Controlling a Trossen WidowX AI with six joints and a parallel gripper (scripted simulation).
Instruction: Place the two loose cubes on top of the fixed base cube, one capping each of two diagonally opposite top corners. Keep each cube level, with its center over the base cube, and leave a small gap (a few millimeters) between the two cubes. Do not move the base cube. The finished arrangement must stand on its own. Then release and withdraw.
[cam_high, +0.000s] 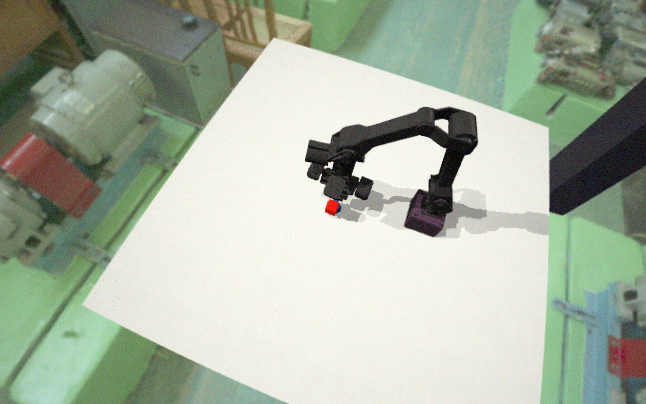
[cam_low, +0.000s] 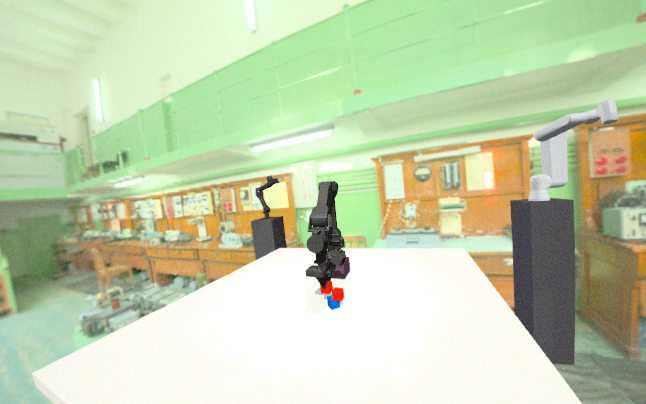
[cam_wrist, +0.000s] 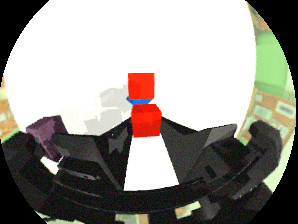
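Right now the blue cube is 6 cm below my gripper tip and 2 cm to the left of it. The rest, counted from my gripper tip: red cube (right at my gripper tip).
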